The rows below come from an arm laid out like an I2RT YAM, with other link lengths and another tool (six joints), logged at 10 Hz.
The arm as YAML. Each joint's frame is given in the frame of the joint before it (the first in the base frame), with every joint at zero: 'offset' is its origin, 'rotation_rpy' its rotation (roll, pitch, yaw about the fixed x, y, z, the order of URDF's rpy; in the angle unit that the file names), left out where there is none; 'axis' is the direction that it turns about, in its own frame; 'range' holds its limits. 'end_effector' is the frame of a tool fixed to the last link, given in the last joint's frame.
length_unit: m
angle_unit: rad
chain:
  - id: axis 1
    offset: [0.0, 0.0, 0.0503]
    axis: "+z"
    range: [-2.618, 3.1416]
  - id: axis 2
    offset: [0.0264, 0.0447, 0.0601]
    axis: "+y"
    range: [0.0, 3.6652]
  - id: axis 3
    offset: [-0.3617, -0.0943, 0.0]
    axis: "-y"
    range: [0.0, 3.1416]
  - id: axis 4
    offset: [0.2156, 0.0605, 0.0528]
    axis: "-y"
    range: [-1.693, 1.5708]
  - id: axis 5
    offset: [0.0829, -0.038, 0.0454]
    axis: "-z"
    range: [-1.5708, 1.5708]
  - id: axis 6
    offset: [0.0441, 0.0, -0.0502]
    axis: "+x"
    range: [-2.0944, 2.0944]
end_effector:
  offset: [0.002, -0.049, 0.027]
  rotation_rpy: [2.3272, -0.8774, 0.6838]
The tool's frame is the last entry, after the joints.
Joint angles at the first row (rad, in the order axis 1, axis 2, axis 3, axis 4, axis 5, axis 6):
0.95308 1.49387 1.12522 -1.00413 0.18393 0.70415
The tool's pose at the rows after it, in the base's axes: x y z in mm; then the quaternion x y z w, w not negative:
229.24, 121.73, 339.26, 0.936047, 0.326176, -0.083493, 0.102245
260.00, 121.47, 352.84, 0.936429, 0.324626, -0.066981, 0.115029
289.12, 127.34, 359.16, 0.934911, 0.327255, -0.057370, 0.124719
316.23, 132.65, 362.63, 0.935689, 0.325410, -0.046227, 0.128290
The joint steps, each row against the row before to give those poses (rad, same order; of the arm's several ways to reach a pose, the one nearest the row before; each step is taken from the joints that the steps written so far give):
-0.11088 0.00341 0.06455 0.01156 -0.00889 -0.10885
-0.08382 0.05393 0.09669 -0.00762 0.01170 -0.09490
-0.05253 0.06709 0.08737 0.00193 0.00403 -0.06771
-0.04189 0.06327 0.07866 0.01180 -0.00008 -0.04442

